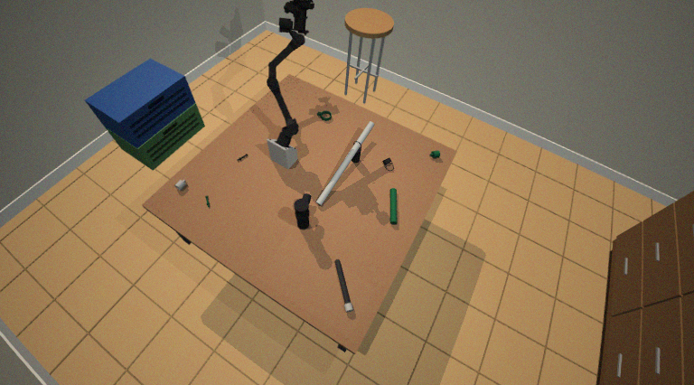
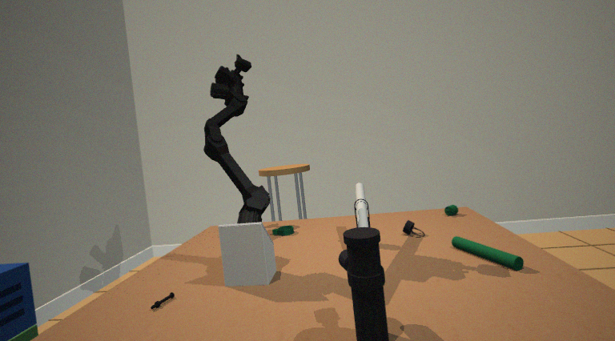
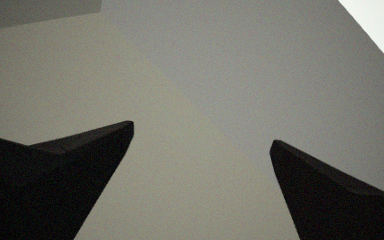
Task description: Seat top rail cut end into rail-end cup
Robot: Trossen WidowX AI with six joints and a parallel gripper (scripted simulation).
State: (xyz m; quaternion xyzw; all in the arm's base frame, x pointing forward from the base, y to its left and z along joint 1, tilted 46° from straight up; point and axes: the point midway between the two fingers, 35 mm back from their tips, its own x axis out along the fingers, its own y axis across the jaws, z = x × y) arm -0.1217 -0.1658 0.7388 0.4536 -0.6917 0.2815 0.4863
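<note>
My gripper tip is now 55 cm short of the black cup, 58 cm to the left of it and 67 cm above it. The rest, counted from my gripper tip: loop cap: 52 cm ahead, 14 cm to the right, 68 cm below; green ring: 16 cm ahead, 78 cm below; bolt: 3 cm ahead, 56 cm to the right, 78 cm below.
</note>
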